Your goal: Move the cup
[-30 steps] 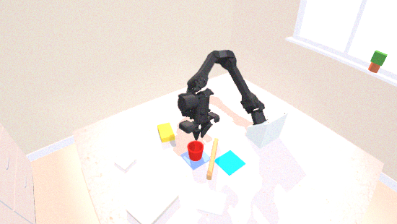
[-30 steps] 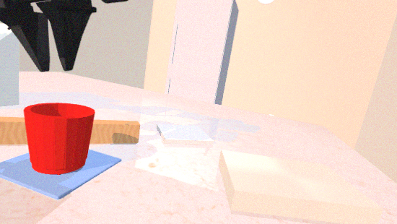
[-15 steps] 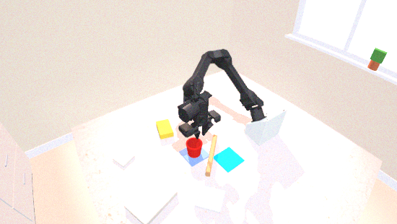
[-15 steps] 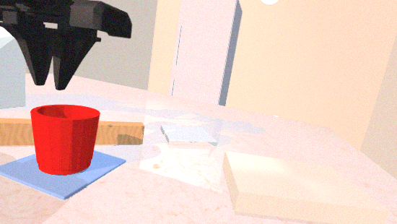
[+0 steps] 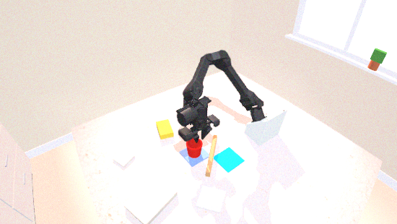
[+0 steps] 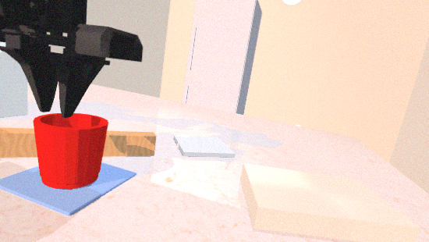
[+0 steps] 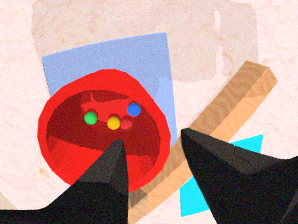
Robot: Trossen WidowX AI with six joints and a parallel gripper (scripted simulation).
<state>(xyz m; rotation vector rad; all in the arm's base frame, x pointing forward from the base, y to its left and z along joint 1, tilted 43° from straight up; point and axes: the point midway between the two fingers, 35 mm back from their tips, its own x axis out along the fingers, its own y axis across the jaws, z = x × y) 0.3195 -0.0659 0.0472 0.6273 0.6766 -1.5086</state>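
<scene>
My gripper tip is now 4 cm above the red cup and 3 cm short of it. The rest, counted from my gripper tip: light blue pad 8 cm below, 3 cm ahead; cyan pad 12 cm to the left, 9 cm behind, 8 cm below; wooden bar 7 cm below, 6 cm to the left, 3 cm behind.
</scene>
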